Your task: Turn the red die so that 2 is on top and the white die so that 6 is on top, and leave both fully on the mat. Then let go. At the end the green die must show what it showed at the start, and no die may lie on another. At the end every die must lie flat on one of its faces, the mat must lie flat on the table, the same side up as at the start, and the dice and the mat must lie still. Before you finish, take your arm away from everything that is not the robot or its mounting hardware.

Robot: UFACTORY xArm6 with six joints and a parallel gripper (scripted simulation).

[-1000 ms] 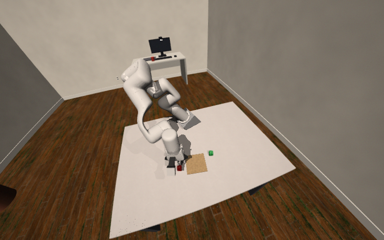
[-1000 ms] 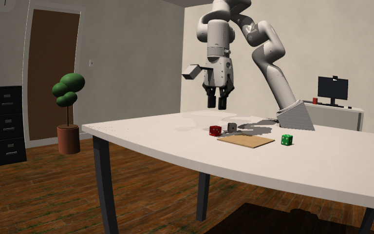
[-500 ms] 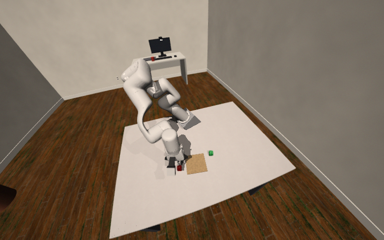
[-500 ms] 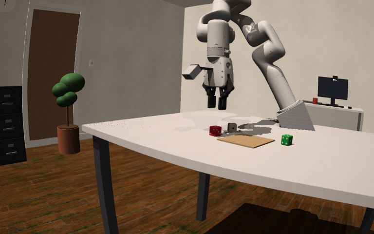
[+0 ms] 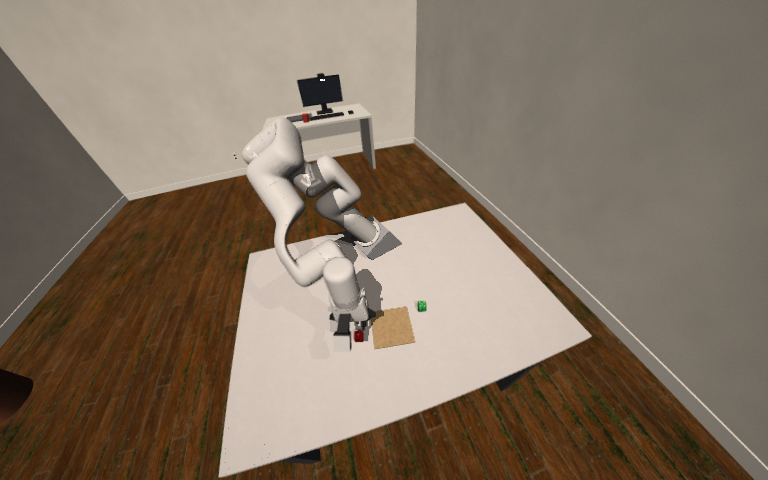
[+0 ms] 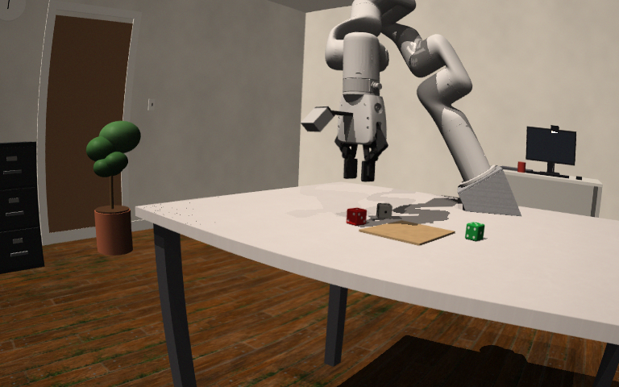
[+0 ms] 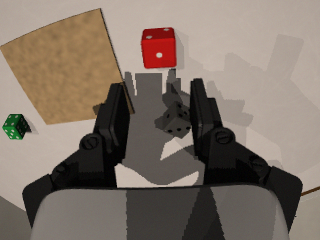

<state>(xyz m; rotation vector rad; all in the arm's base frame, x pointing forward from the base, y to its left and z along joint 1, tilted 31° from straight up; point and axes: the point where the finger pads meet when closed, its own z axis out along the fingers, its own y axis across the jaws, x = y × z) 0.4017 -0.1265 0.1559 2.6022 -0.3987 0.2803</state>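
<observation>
Now: the red die 9 cm below my hand. From my hand the other things lie so: green die: 2 cm behind, 25 cm to the left, 9 cm below; white die: 10 cm behind, 2 cm to the left, 9 cm below; tan mat: 1 cm ahead, 12 cm to the left, 11 cm below.
</observation>
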